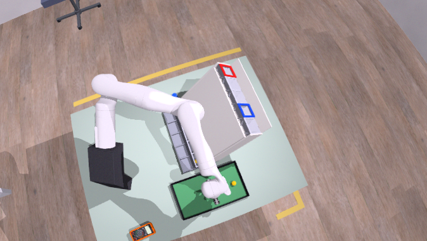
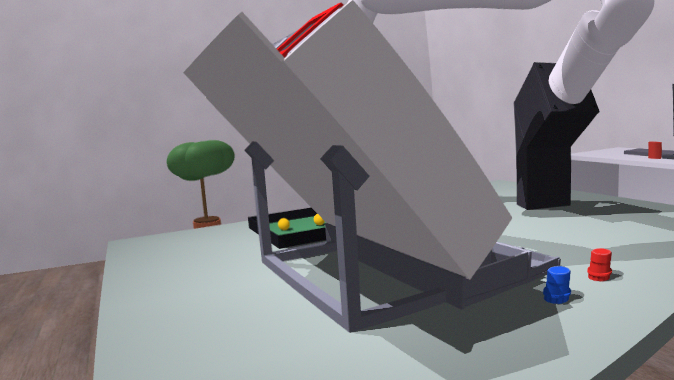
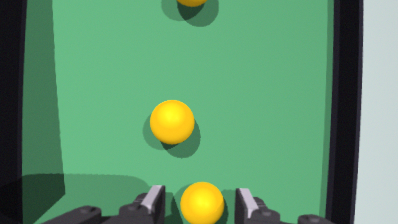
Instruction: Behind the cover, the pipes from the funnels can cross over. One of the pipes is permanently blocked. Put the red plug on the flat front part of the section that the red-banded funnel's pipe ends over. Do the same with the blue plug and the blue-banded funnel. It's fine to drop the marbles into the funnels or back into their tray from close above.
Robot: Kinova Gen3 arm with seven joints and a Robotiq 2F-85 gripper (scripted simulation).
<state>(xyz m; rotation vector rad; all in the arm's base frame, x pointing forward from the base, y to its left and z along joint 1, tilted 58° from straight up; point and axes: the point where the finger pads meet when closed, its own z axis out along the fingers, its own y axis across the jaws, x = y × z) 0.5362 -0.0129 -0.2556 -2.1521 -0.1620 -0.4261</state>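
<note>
The green tray lies 2 cm to the left of my hand, 2 cm below it and 1 cm behind it. Round my hand: slanted grey cover 37 cm to the left, 18 cm above, 1 cm ahead; then orange multimeter 39 cm behind, 19 cm to the right, 2 cm below.
</note>
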